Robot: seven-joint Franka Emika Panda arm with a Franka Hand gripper.
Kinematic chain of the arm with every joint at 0, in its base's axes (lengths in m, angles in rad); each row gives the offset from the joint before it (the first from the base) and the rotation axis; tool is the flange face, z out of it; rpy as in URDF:
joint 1: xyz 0 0 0.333 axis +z
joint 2: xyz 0 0 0 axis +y
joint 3: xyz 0 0 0.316 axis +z
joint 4: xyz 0.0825 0 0 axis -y
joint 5: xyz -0.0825 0 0.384 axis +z
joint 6: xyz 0 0 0 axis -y
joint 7: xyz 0.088 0 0 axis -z
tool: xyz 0 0 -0.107 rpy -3.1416 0 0
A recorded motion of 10 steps. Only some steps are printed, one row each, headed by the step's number.
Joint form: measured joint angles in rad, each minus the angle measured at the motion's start. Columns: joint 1, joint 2, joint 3, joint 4, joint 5, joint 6, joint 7.
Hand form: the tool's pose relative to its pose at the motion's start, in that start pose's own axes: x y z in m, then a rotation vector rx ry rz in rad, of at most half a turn. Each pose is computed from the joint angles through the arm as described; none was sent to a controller.
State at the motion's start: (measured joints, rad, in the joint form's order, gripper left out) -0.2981 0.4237 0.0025 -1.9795 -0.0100 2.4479 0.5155
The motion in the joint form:
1: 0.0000 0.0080 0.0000 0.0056 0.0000 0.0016 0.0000
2: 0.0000 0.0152 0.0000 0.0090 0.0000 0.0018 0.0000
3: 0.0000 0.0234 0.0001 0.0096 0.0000 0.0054 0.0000
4: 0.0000 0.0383 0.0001 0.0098 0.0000 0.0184 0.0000
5: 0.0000 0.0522 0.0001 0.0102 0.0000 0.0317 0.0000
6: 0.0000 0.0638 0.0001 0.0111 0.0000 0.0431 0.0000
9: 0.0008 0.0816 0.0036 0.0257 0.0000 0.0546 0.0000
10: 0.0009 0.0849 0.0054 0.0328 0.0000 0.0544 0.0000
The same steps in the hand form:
1: 0.0011 -0.0006 0.0025 -0.0004 -0.0007 0.0000
2: 0.0015 -0.0009 0.0056 -0.0021 -0.0039 0.0000
3: 0.0012 -0.0008 0.0101 -0.0040 -0.0074 -0.0001
4: 0.0009 -0.0007 0.0180 -0.0047 -0.0090 -0.0002
5: 0.0007 -0.0007 0.0253 -0.0046 -0.0092 -0.0003
6: 0.0007 -0.0007 0.0311 -0.0042 -0.0086 -0.0003
9: 0.0030 -0.0050 0.0354 0.0016 -0.0023 -0.0041
10: 0.0043 -0.0070 0.0347 0.0042 0.0003 -0.0057

